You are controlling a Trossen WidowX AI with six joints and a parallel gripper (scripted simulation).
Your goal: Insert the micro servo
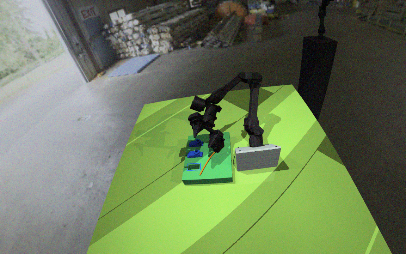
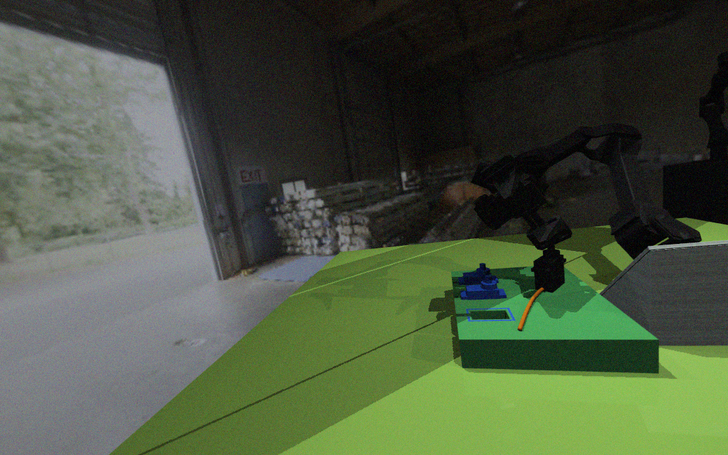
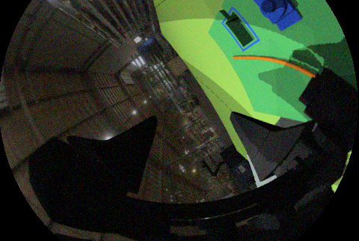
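Now: the green deck 50 mm behind my gripper tip, 50 mm to the right of it and 180 mm below it.
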